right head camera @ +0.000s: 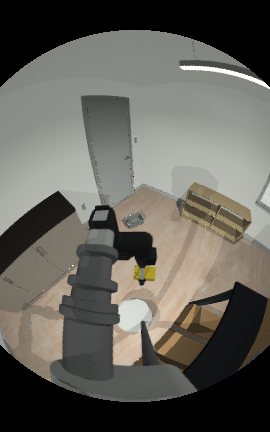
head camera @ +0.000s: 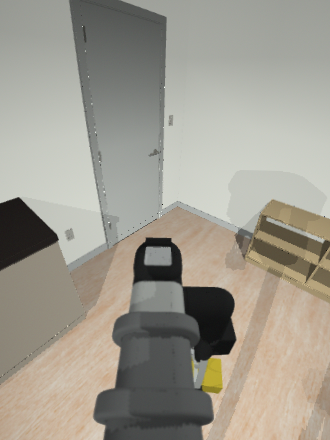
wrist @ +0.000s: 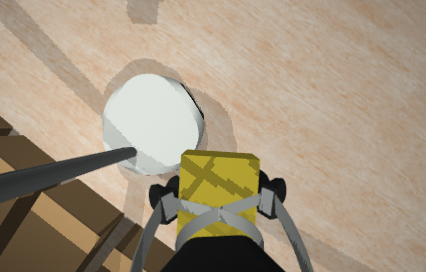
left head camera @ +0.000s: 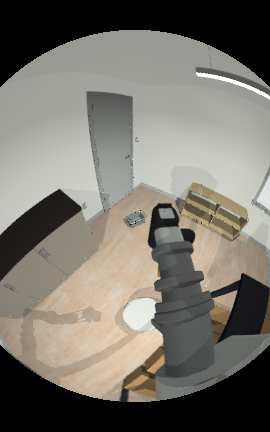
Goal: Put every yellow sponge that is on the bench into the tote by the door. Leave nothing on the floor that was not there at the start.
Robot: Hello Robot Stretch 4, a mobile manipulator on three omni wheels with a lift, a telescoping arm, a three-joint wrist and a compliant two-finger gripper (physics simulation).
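A yellow sponge (head camera: 213, 375) (right head camera: 148, 273) (wrist: 220, 185) is held between the two fingertips of my gripper (wrist: 217, 187), which is shut on it above the floor. In the left head camera view a sliver of the sponge (left head camera: 159, 270) shows beside the arm. The grey tote (left head camera: 135, 218) (right head camera: 134, 220) stands on the floor near the door (head camera: 127, 125) (left head camera: 114, 150) (right head camera: 109, 150), beyond my gripper and apart from it. The tote does not show in the head camera view. Part of the black bench (left head camera: 245, 310) (right head camera: 230, 330) shows at the lower right; no sponge can be made out on that part.
A cabinet with a dark top (head camera: 25, 230) (left head camera: 40, 230) (right head camera: 37, 230) stands at the left. A wooden shelf unit (head camera: 295, 212) (left head camera: 220, 197) (right head camera: 222, 197) stands at the right wall. My round white base (left head camera: 140, 314) (right head camera: 134, 315) (wrist: 150, 120) is below. Cardboard boxes (right head camera: 182, 345) (wrist: 45, 225) stand under the bench.
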